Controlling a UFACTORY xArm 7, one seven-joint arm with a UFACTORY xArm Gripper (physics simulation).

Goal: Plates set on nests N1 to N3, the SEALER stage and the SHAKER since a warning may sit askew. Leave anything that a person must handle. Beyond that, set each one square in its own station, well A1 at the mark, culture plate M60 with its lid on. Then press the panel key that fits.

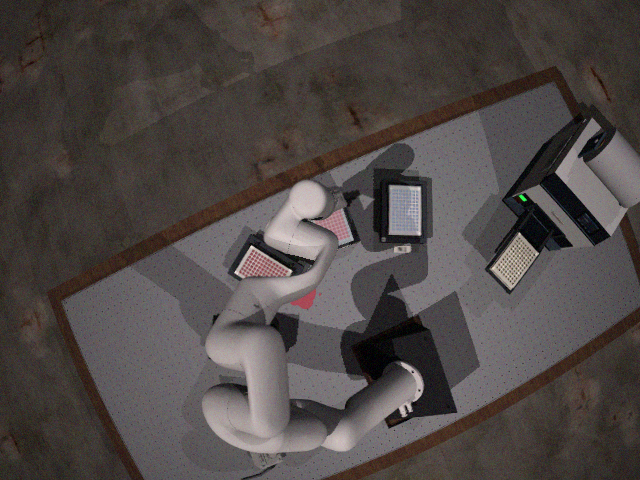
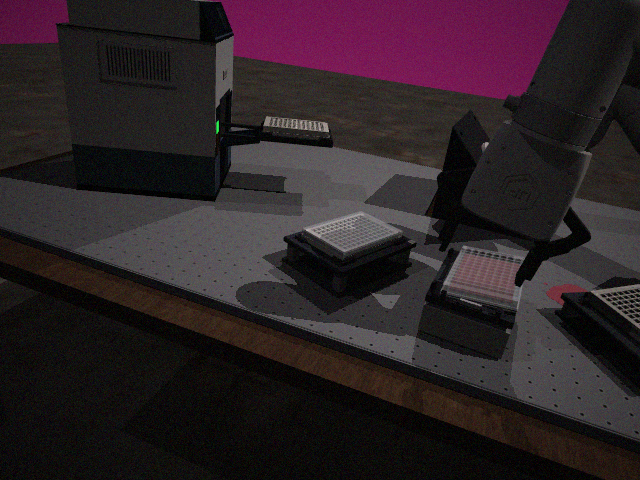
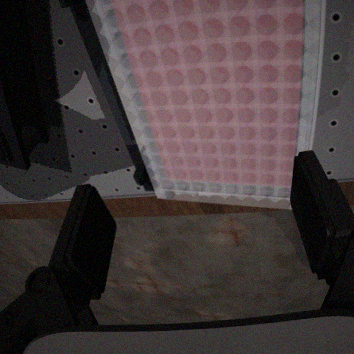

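Observation:
My gripper [image 2: 484,260] [image 3: 194,191] is open and empty, its fingers on either side of one end of a pink-welled plate [image 1: 338,227] [image 2: 483,273] [image 3: 215,100]. This plate has a clear cover and looks turned against its dark nest, whose edge shows along one side. A red-welled plate [image 1: 262,263] [image 2: 622,304] sits on another dark nest, partly hidden by the arm. A pale blue-white plate [image 1: 405,210] [image 2: 353,233] rests on a raised black station. A cream plate [image 1: 514,260] [image 2: 295,125] lies on the tray of a large machine. Station names and well marks are not readable.
The large machine [image 1: 563,191] [image 2: 144,103] shows a green light. A dark, slanted box [image 1: 431,372] [image 2: 462,144] stands near the opposite table edge. A red patch [image 1: 305,299] [image 2: 566,293] lies on the table by the nests. A small white piece [image 1: 402,249] is beside the black station.

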